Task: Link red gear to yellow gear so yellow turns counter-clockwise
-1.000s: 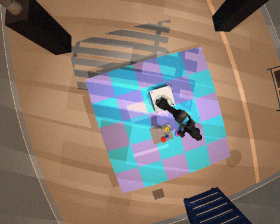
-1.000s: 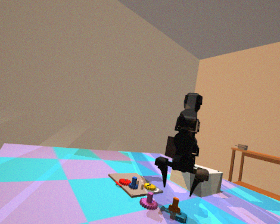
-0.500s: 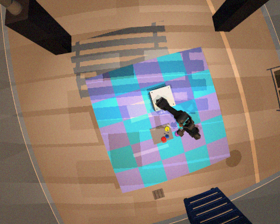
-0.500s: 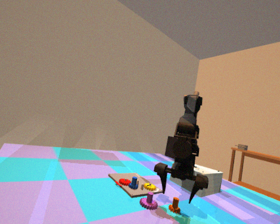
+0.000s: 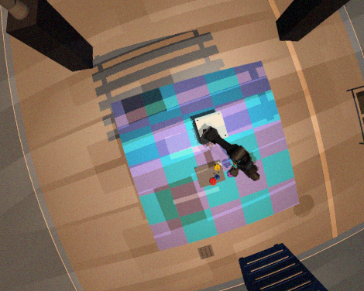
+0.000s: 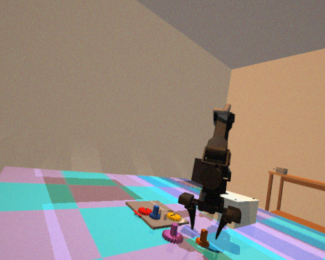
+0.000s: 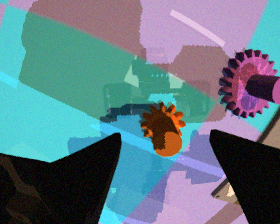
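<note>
My gripper tip is now 16 cm to the left of the blue gear and 10 cm short of it. From my gripper tip the other things lie so: red gear (19 cm to the right, 12 cm ahead, 1 cm below); then orange gear (1 cm below); then yellow gear (15 cm to the right, 2 cm ahead, 1 cm below).
</note>
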